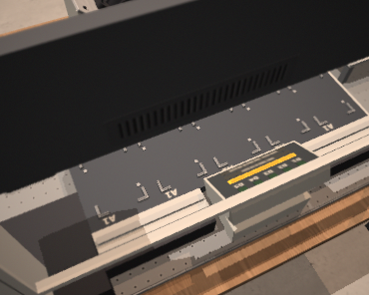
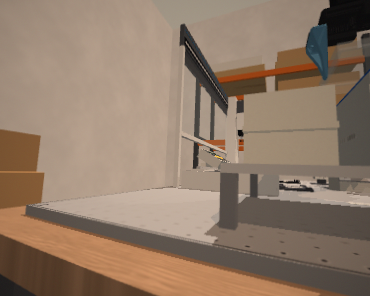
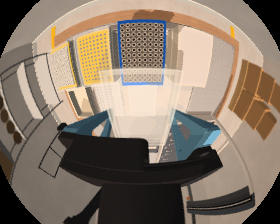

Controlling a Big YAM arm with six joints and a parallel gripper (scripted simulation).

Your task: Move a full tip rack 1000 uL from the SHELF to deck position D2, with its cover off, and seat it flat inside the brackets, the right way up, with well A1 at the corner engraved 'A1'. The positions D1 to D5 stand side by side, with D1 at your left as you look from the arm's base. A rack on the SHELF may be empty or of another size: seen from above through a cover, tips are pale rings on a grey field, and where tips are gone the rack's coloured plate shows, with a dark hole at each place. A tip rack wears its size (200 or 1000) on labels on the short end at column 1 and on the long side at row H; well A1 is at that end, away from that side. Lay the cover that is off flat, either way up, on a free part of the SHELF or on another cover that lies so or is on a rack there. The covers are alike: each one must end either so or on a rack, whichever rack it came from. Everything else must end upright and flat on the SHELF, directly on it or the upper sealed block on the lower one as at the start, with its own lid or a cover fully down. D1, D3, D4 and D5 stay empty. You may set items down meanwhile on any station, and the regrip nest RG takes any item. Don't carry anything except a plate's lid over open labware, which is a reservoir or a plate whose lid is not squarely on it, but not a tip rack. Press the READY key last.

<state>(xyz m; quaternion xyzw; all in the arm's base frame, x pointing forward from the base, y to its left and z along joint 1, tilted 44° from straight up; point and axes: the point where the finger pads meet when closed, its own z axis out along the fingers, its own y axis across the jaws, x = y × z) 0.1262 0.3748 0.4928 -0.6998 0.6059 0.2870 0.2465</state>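
Right now my hand is 90 mm above the blue tip rack and 80 mm to the right of it. The rest, counted from my hand: beige block 100 mm below, 100 mm ahead, 90 mm to the left; then clear rack cover right at my hand; then shelf 160 mm below, 50 mm behind, 10 mm to the left.
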